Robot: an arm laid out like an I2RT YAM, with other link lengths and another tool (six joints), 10 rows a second.
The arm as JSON. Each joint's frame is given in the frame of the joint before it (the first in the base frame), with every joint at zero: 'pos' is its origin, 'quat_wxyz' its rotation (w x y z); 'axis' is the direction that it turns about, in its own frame. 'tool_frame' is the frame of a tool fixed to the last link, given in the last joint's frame.
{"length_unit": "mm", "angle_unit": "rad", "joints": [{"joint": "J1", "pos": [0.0, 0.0, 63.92], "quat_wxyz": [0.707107, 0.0, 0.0, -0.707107], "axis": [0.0, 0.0, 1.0]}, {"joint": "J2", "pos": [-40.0, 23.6, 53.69], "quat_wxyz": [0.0, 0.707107, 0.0, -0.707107], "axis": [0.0, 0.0, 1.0]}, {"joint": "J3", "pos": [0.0, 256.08, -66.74], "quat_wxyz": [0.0, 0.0, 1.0, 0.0], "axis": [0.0, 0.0, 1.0]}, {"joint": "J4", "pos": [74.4, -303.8, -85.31], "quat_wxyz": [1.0, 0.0, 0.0, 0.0], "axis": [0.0, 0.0, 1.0]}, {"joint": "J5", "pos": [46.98, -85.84, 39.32], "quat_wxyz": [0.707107, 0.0, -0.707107, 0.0], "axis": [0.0, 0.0, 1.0]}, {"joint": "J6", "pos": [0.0, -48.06, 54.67], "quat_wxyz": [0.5, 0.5, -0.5, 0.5], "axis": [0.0, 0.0, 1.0]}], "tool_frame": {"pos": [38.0, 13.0, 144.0], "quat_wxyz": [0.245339, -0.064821, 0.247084, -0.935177]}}
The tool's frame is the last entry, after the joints.
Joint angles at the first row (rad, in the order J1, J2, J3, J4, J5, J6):
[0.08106 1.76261 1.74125 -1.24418 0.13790 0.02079]
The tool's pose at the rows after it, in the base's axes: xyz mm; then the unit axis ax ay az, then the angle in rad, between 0 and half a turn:
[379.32, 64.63, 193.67, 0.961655, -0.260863, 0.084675, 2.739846]
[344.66, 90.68, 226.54, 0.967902, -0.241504, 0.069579, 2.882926]
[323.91, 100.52, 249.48, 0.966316, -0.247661, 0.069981, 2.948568]
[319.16, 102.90, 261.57, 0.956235, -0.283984, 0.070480, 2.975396]
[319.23, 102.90, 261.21, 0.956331, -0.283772, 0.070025, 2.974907]
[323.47, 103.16, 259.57, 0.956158, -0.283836, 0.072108, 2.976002]
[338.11, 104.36, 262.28, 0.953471, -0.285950, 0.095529, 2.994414]
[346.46, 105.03, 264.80, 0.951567, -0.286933, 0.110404, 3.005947]
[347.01, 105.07, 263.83, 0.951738, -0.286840, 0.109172, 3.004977]
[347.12, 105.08, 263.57, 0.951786, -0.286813, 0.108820, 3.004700]
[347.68, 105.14, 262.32, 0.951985, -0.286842, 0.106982, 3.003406]
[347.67, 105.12, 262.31, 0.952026, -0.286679, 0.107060, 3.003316]
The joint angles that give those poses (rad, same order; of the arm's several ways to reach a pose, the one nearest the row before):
[0.08108 1.65769 1.74124 -1.34681 -0.00171 0.02958]
[0.08106 1.56426 1.74126 -1.42805 -0.15278 0.03070]
[0.08108 1.49520 1.74123 -1.46847 -0.20885 0.05895]
[0.08105 1.45856 1.74124 -1.47041 -0.20848 0.13827]
[0.08108 1.45936 1.74090 -1.47041 -0.20847 0.13791]
[0.08107 1.46698 1.74087 -1.45856 -0.20809 0.13753]
[0.08106 1.47004 1.74089 -1.40479 -0.20809 0.13790]
[0.08108 1.46999 1.74083 -1.37272 -0.20809 0.13754]
[0.08107 1.47308 1.74088 -1.37237 -0.20809 0.13752]
[0.08107 1.47382 1.74084 -1.37234 -0.20809 0.13753]
[0.08107 1.47766 1.74089 -1.37236 -0.20809 0.13791]
[0.08105 1.47763 1.74084 -1.37236 -0.20810 0.13751]

